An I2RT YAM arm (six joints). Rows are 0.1 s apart.
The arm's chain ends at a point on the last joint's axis. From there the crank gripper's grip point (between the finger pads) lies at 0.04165 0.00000 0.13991 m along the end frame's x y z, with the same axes.
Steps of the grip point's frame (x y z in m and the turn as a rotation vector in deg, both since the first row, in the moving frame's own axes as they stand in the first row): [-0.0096 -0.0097 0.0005 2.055 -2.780 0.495]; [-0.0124 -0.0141 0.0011 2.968 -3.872 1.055]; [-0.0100 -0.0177 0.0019 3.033 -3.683 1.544]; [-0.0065 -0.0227 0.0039 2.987 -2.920 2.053]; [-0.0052 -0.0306 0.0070 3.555 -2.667 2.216]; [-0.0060 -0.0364 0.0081 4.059 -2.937 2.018]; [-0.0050 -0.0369 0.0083 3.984 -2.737 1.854]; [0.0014 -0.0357 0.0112 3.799 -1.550 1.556]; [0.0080 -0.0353 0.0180 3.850 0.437 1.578]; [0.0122 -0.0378 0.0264 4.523 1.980 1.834]
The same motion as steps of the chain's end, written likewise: [-0.0028 -0.0050 -0.0013 2.055 -2.780 0.495]; [-0.0029 -0.0075 -0.0012 2.968 -3.872 1.055]; [-0.0010 -0.0112 -0.0003 3.033 -3.683 1.544]; [0.0006 -0.0167 0.0021 2.987 -2.920 2.053]; [0.0012 -0.0234 0.0054 3.555 -2.667 2.216]; [0.0011 -0.0278 0.0065 4.059 -2.937 2.018]; [0.0016 -0.0284 0.0068 3.984 -2.737 1.854]; [0.0051 -0.0275 0.0104 3.799 -1.550 1.556]; [0.0068 -0.0271 0.0186 3.850 0.437 1.578]; [0.0072 -0.0282 0.0283 4.523 1.980 1.834]
